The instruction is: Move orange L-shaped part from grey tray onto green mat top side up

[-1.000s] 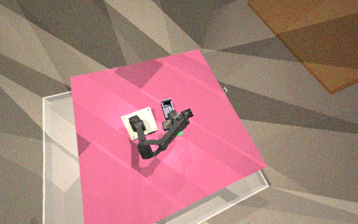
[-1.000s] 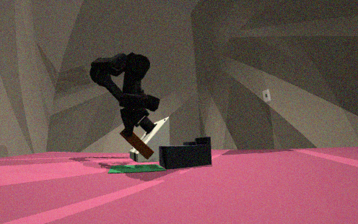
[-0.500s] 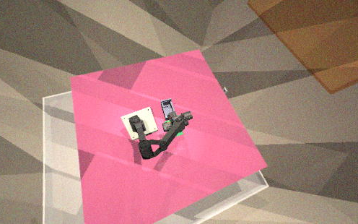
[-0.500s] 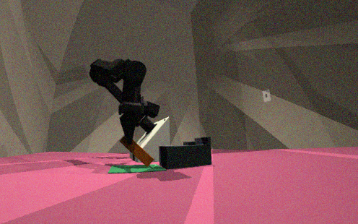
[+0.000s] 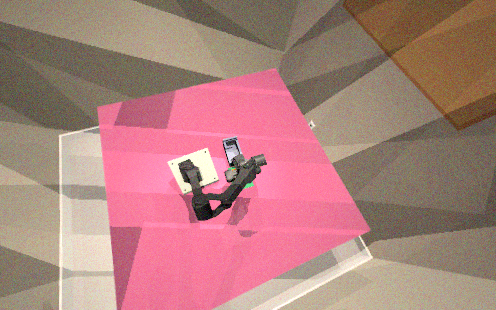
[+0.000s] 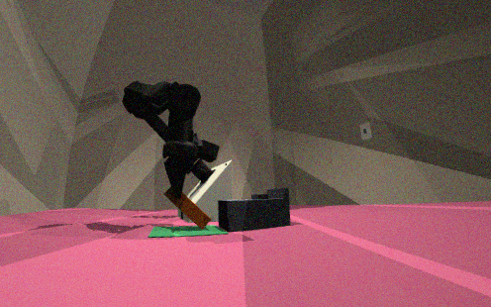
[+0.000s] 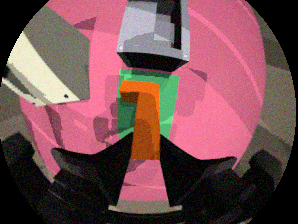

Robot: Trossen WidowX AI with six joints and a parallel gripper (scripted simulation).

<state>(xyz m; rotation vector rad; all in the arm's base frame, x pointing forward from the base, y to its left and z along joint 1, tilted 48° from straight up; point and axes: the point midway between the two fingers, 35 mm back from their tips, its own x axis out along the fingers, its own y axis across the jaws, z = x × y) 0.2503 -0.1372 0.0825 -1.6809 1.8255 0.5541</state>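
My gripper tip is now 1 cm past the orange L-shaped part, 3 cm to the right of it and 3 cm above it. Also, from my gripper tip: green mat (2 cm to the left, 9 cm below).
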